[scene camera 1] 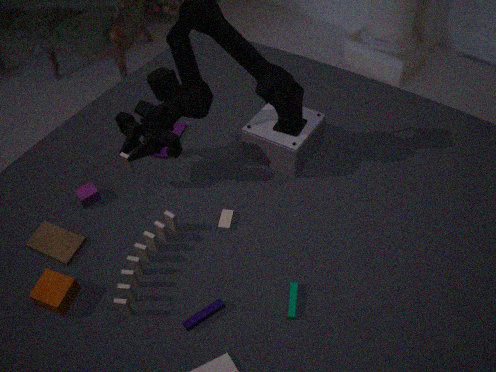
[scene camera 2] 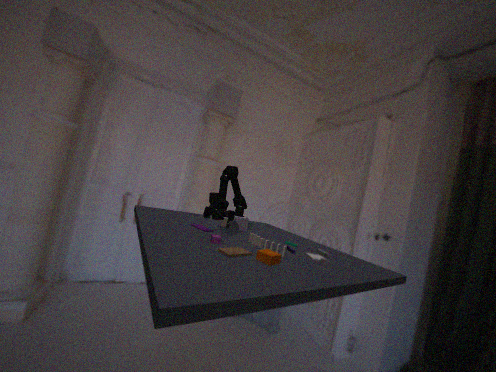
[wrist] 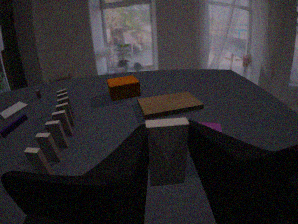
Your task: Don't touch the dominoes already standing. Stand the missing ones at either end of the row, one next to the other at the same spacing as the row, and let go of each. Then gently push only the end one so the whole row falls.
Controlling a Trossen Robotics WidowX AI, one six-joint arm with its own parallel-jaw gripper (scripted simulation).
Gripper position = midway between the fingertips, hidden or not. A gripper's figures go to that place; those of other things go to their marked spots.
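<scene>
My gripper [scene camera 1: 124,158] is 102 cm from the lens. Tan flat block [scene camera 1: 50,240]: 105 cm from the lens. Orange block [scene camera 1: 54,291]: 93 cm from the lens. The orange block is nearer to the lens than the tan flat block. The marked spots on the orange block and the tan flat block are 16 cm apart.
</scene>
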